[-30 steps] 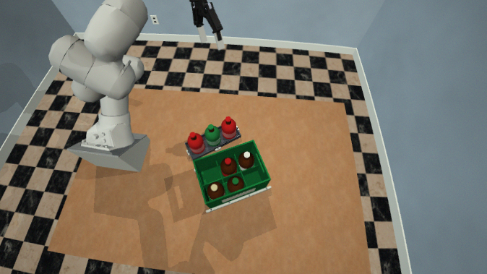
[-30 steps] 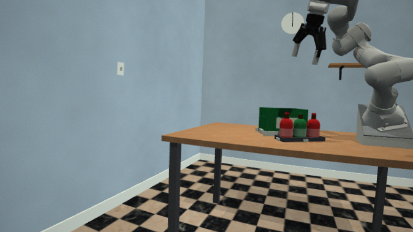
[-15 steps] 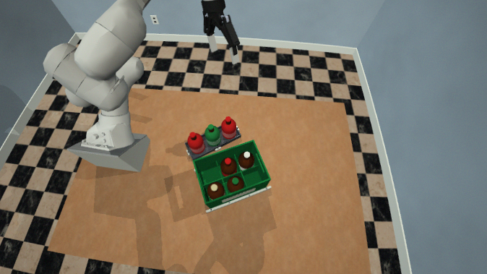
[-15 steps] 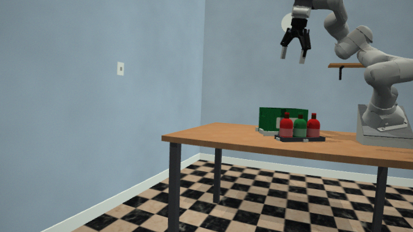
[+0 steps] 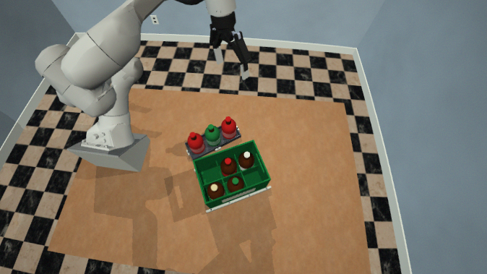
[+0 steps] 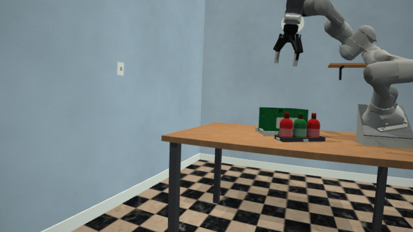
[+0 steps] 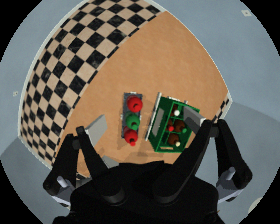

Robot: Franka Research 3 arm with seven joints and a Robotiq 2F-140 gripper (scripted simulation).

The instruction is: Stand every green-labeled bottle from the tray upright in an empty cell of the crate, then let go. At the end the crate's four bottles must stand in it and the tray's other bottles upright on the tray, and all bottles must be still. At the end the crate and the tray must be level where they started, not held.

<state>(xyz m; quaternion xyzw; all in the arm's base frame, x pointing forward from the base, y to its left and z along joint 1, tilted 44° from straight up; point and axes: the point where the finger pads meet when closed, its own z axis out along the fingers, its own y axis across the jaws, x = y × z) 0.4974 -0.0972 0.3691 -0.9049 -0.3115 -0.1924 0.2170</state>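
The green-labeled bottle is 35 cm below my hand, 10 cm to the right of it and 10 cm behind it. From my hand the other things lie so: green crate 35 cm below, 31 cm to the right; dark tray 42 cm below, 11 cm to the right, 10 cm behind.
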